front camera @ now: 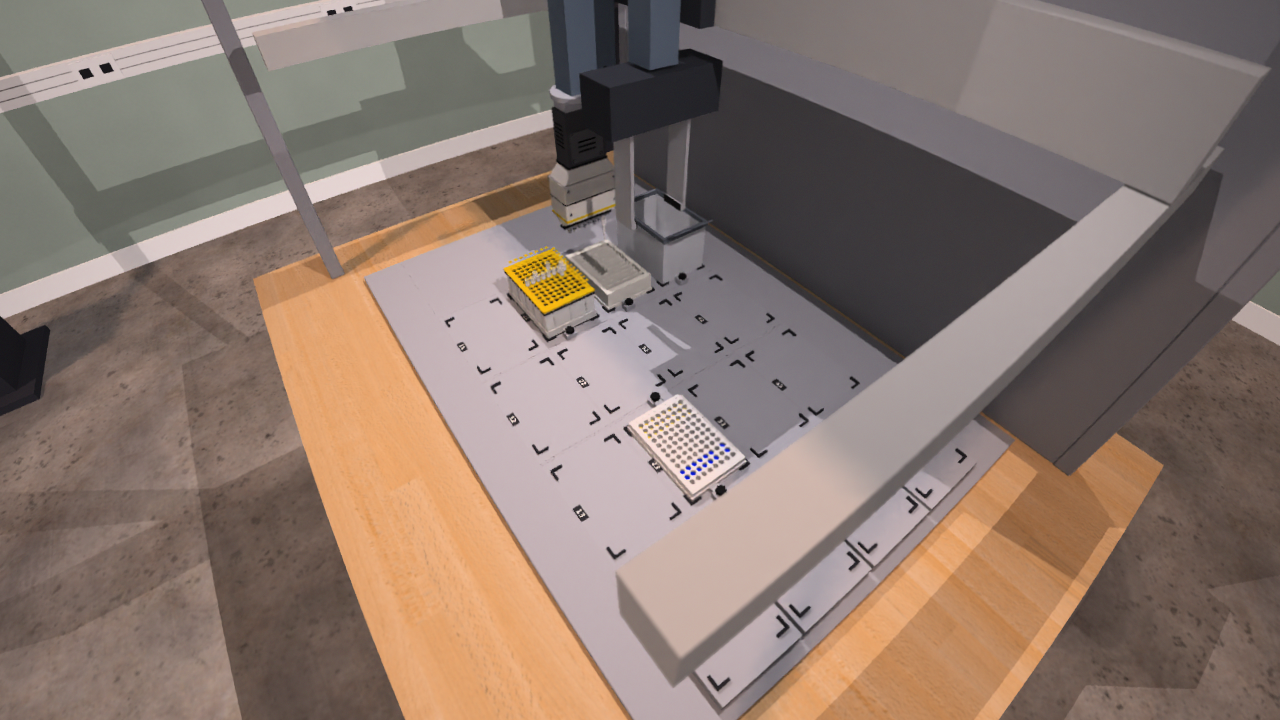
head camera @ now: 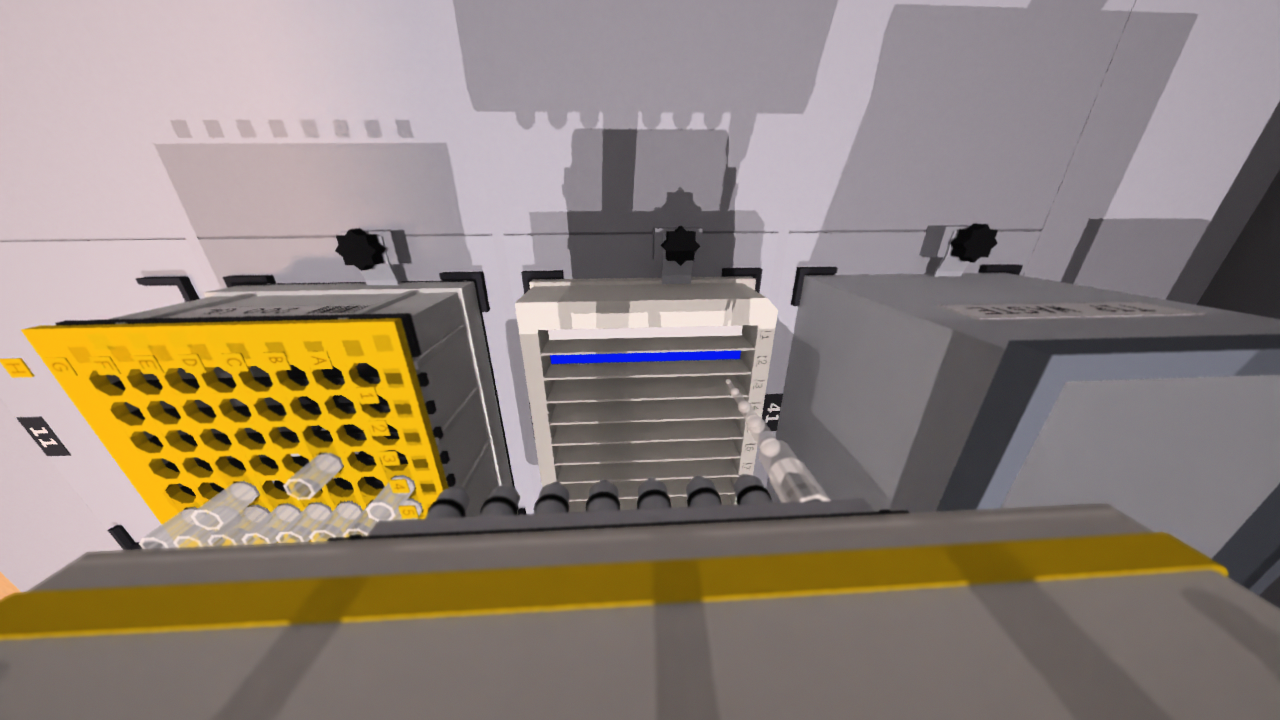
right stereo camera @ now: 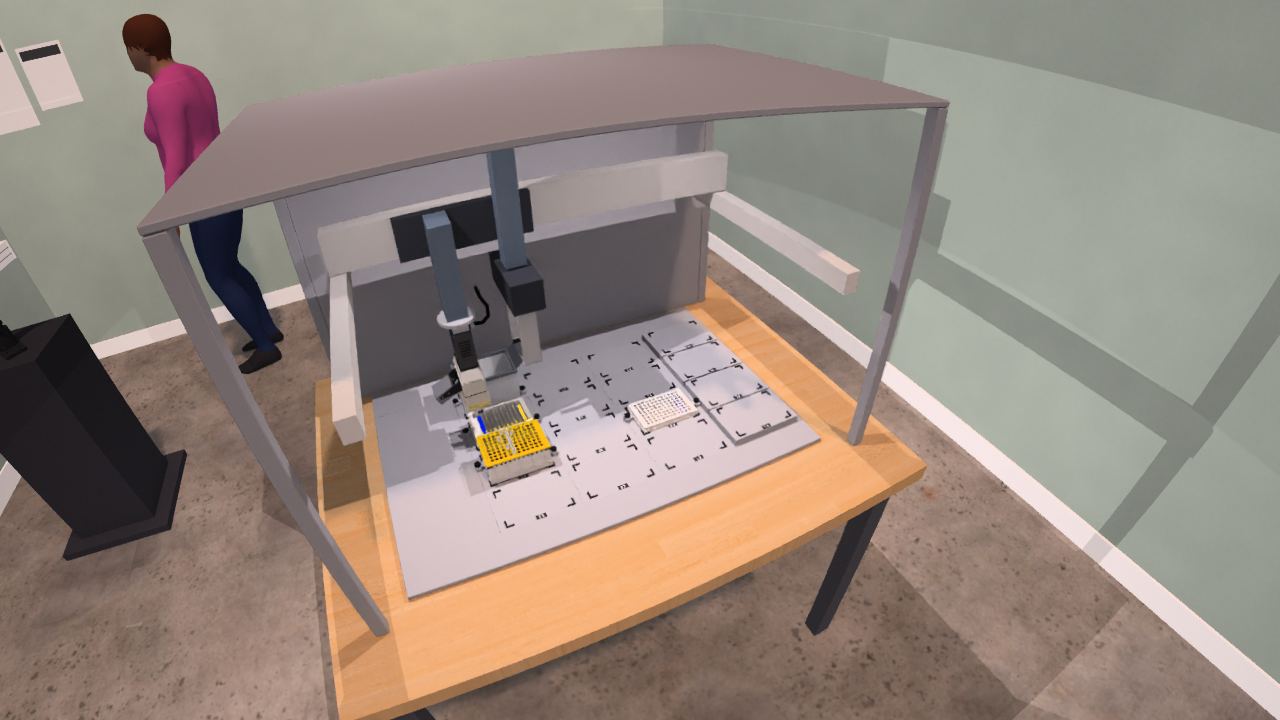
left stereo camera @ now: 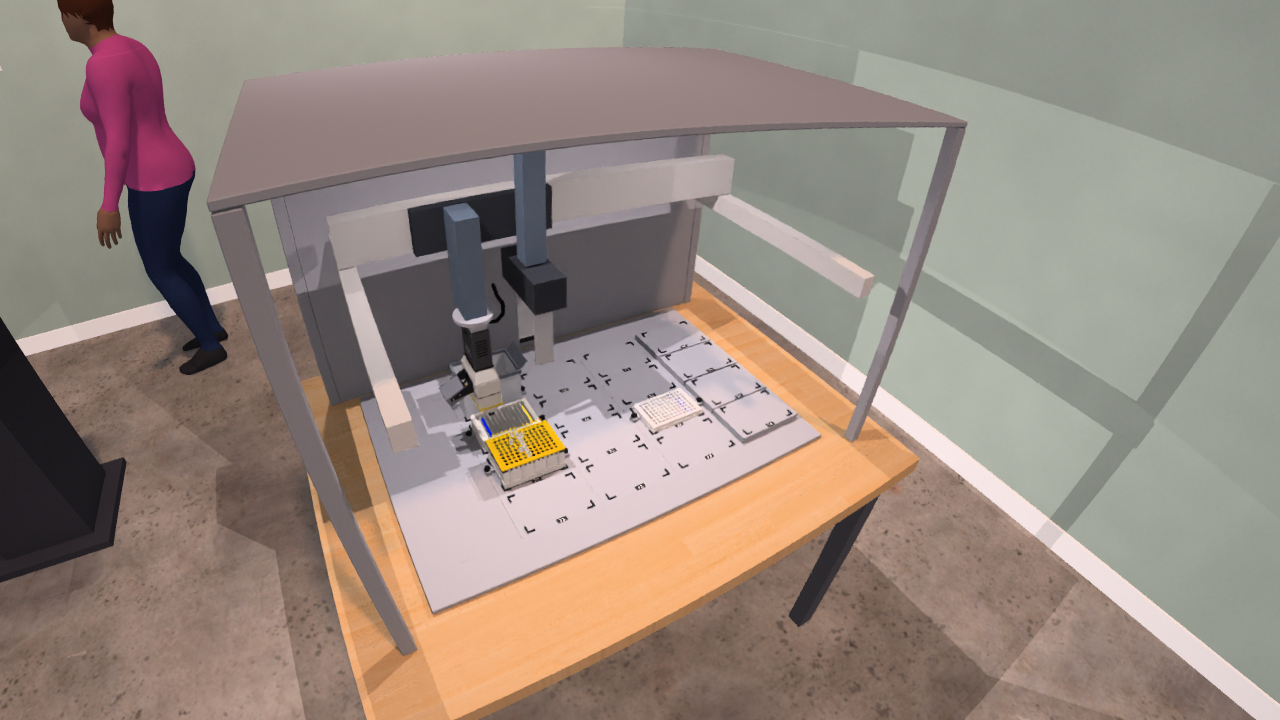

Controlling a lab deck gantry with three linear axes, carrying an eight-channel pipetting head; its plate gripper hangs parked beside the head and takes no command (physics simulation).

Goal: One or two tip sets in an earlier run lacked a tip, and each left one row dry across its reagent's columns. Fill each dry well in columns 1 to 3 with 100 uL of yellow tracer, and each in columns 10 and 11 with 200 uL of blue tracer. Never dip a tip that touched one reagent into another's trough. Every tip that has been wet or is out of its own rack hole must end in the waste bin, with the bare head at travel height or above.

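Note:
The pipetting head (front camera: 583, 192) (head camera: 626, 617) hangs high at the trough block; one clear tip (head camera: 792, 474) is on its end channel at the right in the head view. Several other nozzles there are bare. The trough block (head camera: 532, 394) (front camera: 631, 291) has a blue trough (head camera: 644, 356) near one end. The tip rack (head camera: 80, 338) (front camera: 547, 319) holds a row of clear tips, several raised. The waste bin (head camera: 859, 340) (front camera: 671, 255) stands beside the trough block. The white well plate (front camera: 718, 479) shows blue and faint yellow wells; individual dry wells are too small to tell. My parked gripper (front camera: 652, 214) is open, with nothing between its paddles.
Black clamp knobs (head camera: 360, 248) (head camera: 680, 245) (head camera: 973, 242) stand by the rack, trough block and bin. A raised slab (left stereo camera: 716, 376) (right stereo camera: 725, 385) lies beyond the plate. A frame beam (front camera: 850, 429) crosses the front view. A person (left stereo camera: 143, 134) (right stereo camera: 183, 116) stands behind the bench.

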